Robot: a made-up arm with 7 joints. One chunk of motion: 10 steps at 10 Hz.
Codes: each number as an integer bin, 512 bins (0 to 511) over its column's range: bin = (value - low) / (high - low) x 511, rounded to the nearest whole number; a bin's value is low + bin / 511 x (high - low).
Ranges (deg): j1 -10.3..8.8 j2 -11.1..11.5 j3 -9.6..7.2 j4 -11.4..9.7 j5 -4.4..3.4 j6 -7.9..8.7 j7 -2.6..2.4
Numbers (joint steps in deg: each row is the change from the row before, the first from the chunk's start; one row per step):
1: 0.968 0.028 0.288 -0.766 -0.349 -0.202 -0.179
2: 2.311 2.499 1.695 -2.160 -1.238 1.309 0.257
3: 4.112 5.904 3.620 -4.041 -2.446 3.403 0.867
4: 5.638 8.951 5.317 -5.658 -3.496 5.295 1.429
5: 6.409 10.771 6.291 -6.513 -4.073 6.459 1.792
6: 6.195 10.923 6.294 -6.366 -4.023 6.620 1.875
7: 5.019 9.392 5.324 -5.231 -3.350 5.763 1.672
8: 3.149 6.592 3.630 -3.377 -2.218 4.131 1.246
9: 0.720 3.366 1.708 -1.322 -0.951 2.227 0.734
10: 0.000 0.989 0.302 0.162 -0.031 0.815 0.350
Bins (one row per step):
1: 301 252 301 258 265 237 247
2: 337 307 344 224 207 283 292
3: 386 384 402 178 128 348 354
4: 426 453 454 139 59 406 412
5: 447 495 483 118 21 442 449
6: 441 498 483 122 25 447 457
7: 410 463 454 149 69 421 437
8: 360 400 402 194 143 370 393
9: 295 327 344 244 226 312 341
10: 276 273 301 280 286 268 301

